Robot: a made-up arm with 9 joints.
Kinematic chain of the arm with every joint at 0, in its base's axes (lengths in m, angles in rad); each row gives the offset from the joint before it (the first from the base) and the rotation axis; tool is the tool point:
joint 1: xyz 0 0 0.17 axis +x
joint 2: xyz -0.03 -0.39 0 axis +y
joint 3: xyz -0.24 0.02 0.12 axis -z
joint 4: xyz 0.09 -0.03 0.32 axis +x
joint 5: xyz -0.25 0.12 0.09 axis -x
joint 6: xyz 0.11 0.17 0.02 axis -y
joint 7: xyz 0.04 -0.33 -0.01 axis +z
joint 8: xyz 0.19 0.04 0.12 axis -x
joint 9: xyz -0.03 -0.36 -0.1 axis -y
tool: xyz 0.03 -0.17 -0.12
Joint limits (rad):
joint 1: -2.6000..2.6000
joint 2: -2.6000..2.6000
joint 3: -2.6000..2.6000
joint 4: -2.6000..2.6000
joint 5: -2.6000..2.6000
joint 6: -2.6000..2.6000
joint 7: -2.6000..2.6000
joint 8: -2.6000..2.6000
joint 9: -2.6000..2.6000
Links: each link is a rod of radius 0.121 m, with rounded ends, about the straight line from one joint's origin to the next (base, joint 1, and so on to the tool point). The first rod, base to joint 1, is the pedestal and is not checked.
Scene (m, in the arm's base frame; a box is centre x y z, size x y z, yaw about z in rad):
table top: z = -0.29
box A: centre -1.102 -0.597 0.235 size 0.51 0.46 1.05 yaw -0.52
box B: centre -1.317 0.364 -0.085 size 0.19 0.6 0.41 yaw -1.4
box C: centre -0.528 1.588 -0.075 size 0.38 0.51 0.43 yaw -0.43
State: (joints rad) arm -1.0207 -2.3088 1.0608 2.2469 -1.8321 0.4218 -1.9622 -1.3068 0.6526
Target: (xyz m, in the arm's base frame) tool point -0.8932 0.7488 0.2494
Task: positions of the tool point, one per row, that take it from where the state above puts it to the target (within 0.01 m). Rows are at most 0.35 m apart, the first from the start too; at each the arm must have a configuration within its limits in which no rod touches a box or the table.
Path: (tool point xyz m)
1: -0.4843 -1.1052 0.4712
2: -0.4226 -0.9852 0.7329
3: -0.3668 -0.8132 0.9462
4: -0.3143 -0.6073 1.1045
5: -0.2619 -0.3833 1.2070
6: -0.5494 -0.3133 1.1214
7: -0.7900 -0.1821 0.9849
8: -0.9629 0.0052 0.8113
9: -1.0476 0.2373 0.6173
10: -1.0274 0.4949 0.4225
11: -0.8932 0.7488 0.2493

